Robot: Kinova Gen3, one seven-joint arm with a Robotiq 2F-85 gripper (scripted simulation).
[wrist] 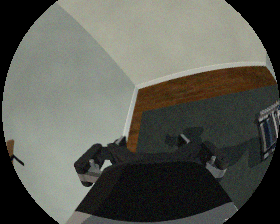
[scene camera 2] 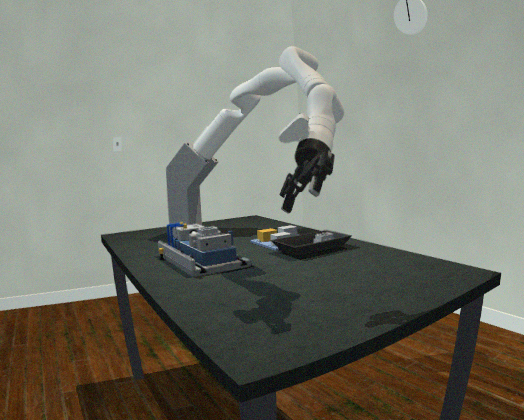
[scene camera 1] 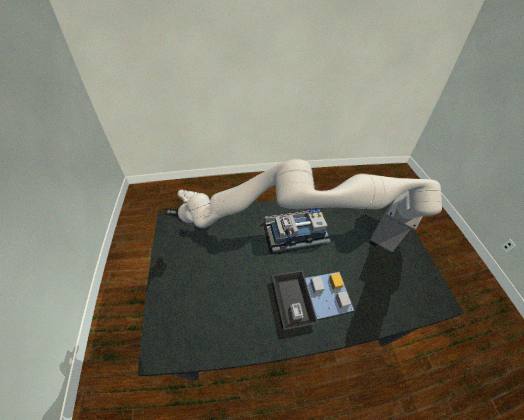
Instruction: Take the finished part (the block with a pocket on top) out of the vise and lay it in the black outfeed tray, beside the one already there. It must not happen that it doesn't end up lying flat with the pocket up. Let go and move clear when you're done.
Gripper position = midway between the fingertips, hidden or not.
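I can see my gripper [scene camera 2: 299, 202], and the wrist view has the gripper [wrist: 152, 141] as well.
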